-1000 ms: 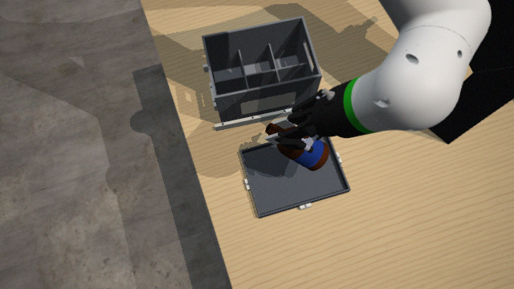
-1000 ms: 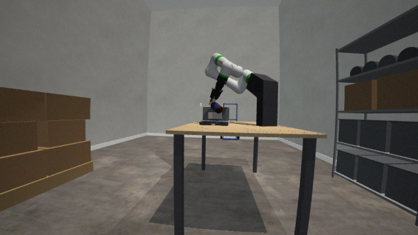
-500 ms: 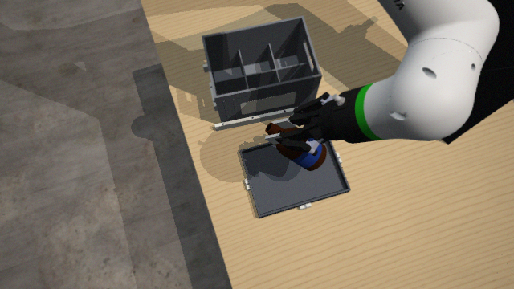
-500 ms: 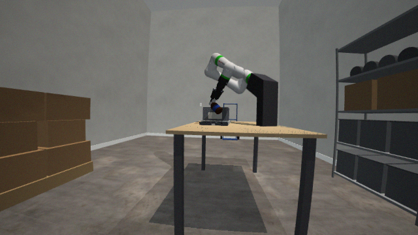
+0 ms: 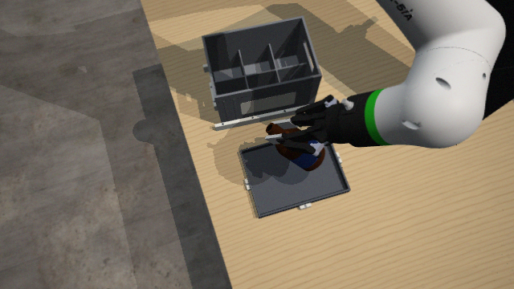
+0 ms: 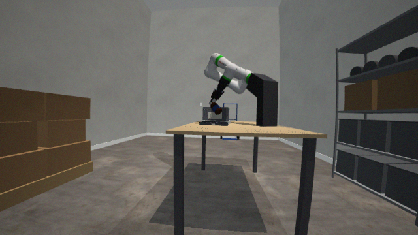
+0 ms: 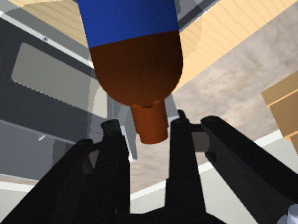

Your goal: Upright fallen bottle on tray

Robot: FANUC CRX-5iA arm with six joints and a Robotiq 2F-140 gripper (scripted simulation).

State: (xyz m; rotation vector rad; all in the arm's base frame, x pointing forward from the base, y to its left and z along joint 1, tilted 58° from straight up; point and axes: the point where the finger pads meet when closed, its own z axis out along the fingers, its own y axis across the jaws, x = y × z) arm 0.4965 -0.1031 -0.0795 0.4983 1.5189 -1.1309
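The bottle is 2 cm behind my hand, 2 cm to the left of it and 5 cm below it. Also, from my hand: dark grey crate 9 cm behind, 21 cm to the right, 13 cm below; tray 1 cm behind, 5 cm to the left, 20 cm below.
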